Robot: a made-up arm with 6 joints.
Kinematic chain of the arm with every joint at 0, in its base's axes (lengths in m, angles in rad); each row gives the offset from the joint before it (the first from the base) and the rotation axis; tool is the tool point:
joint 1: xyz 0 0 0.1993 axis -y
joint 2: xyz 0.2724 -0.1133 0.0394 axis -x
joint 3: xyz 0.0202 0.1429 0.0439 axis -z
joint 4: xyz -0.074 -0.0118 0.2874 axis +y
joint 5: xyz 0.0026 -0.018 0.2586 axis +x
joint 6: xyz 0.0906 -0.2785 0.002 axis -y
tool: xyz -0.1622 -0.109 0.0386
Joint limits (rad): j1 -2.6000..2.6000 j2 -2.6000..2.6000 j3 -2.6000..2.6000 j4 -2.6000..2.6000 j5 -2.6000..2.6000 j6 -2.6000..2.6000
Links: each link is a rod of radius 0.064 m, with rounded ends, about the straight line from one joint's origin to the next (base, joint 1, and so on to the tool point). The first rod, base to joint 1, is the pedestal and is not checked.
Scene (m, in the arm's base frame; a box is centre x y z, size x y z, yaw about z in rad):
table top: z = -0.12
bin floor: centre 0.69 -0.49 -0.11 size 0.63 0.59 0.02 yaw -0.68
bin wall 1: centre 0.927 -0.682 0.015 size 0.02 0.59 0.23 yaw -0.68
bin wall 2: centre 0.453 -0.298 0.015 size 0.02 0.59 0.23 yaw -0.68
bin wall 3: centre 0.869 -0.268 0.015 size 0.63 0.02 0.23 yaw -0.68
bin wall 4: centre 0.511 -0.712 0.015 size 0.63 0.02 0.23 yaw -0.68
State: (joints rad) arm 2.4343 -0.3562 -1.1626 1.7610 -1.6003 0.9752
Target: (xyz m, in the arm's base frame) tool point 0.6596 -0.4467 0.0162
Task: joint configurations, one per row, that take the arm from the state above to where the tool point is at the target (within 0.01 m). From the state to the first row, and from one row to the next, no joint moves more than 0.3 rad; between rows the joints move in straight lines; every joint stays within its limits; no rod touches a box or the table.
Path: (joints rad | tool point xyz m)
1: 2.1660 -0.4759 -1.0173 1.7479 -1.5281 0.9995 | -0.8223 0.2515 0.5166
2: 1.8977 -0.5956 -0.8720 1.7347 -1.4558 1.0237 | -0.7251 0.1120 0.7907
3: 1.6294 -0.7153 -0.7267 1.7216 -1.3836 1.0480 | -0.5052 -0.0288 1.0123
4: 1.3611 -0.8351 -0.5813 1.7085 -1.3114 1.0722 | -0.1960 -0.1604 1.1272
5: 1.0928 -0.9548 -0.4360 1.6953 -1.2392 1.0965 | 0.1450 -0.2737 1.1023
6: 0.8244 -1.0745 -0.2907 1.6822 -1.1669 1.1207 | 0.4501 -0.3617 0.9361
7: 0.5561 -1.1942 -0.1454 1.6691 -1.0947 1.1450 | 0.6582 -0.4200 0.6600
8: 0.2878 -1.3139 -0.0001 1.6559 -1.0225 1.1692 | 0.7304 -0.4477 0.3308
9: 0.0195 -1.4336 0.1452 1.6428 -0.9502 1.1935 | 0.6596 -0.4467 0.0162

